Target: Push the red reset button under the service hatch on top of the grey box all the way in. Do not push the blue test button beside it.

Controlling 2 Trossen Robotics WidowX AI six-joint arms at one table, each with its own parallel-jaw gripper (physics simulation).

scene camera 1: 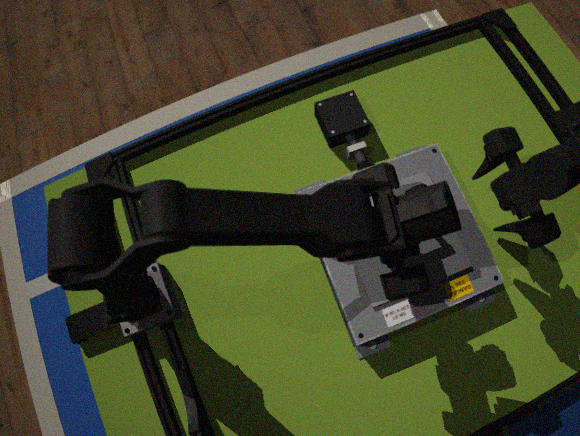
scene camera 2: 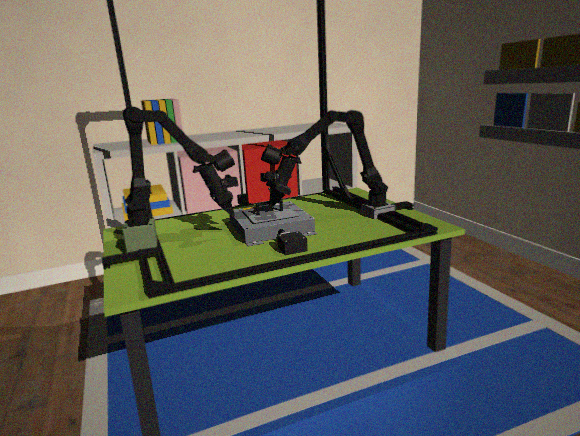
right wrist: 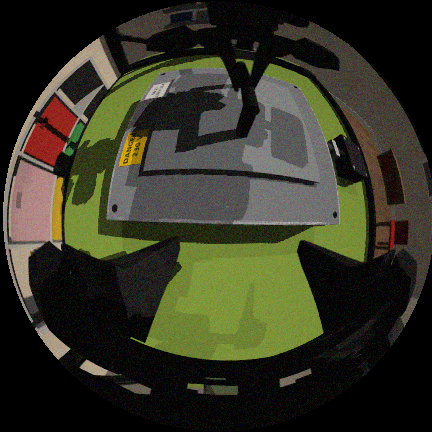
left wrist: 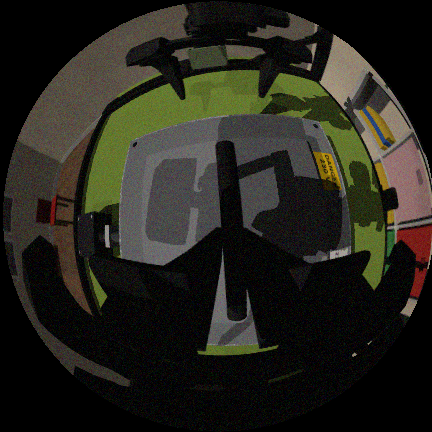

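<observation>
The grey box (scene camera 1: pixel 349 281) (scene camera 2: pixel 262 231) (right wrist: pixel 193 205) (left wrist: pixel 135 201) stands on the green table. Its service hatch (right wrist: pixel 241 158) carries a black bar handle (left wrist: pixel 227 181) (right wrist: pixel 246 116). My left gripper (scene camera 1: pixel 411 278) (scene camera 2: pixel 273 205) (left wrist: pixel 230 233) (right wrist: pixel 243 91) is over the hatch and shut on that handle. In the right wrist view a dark gap shows under the hatch's near edge. The red and blue buttons are hidden. My right gripper (scene camera 1: pixel 488 201) (scene camera 2: pixel 229 212) (right wrist: pixel 241 245) is open and empty, just off the side of the box with the yellow danger label (scene camera 1: pixel 459 286) (left wrist: pixel 328 171) (right wrist: pixel 132 152).
A small black block with a short shaft (scene camera 1: pixel 341 116) (scene camera 2: pixel 292 242) (right wrist: pixel 348 157) (left wrist: pixel 92 233) stands against one side of the box. A black frame (scene camera 1: pixel 245 101) (scene camera 2: pixel 280 264) runs around the table top. Shelves with coloured boxes stand behind the table.
</observation>
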